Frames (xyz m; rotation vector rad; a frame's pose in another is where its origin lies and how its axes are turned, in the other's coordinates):
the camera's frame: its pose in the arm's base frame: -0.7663 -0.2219 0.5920 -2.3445 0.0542 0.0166
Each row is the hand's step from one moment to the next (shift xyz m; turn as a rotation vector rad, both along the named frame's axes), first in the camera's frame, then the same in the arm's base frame.
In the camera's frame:
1: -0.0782 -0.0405 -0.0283 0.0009 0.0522 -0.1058
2: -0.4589 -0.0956 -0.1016 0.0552 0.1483 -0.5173
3: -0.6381 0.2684 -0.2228 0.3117 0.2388 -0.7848
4: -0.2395 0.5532 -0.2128 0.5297 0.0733 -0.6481
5: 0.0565 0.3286 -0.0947 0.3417 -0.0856 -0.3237
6: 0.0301 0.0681 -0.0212 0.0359 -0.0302 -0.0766
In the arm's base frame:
1: -0.0765 0.0107 0.0510 -0.0019 -0.1121 0.0367
2: -0.4547 0.0098 0.1524 0.0462 -0.4753 0.2542
3: -0.6504 -0.3249 -0.0177 0.2973 -0.7385 0.3692
4: -0.2647 -0.5303 -0.2396 0.5230 -0.5326 0.3857
5: 0.0415 -0.2991 -0.1701 0.3437 -0.1833 0.2777
6: 0.0270 -0.0637 -0.0347 0.0369 -0.0349 0.0741

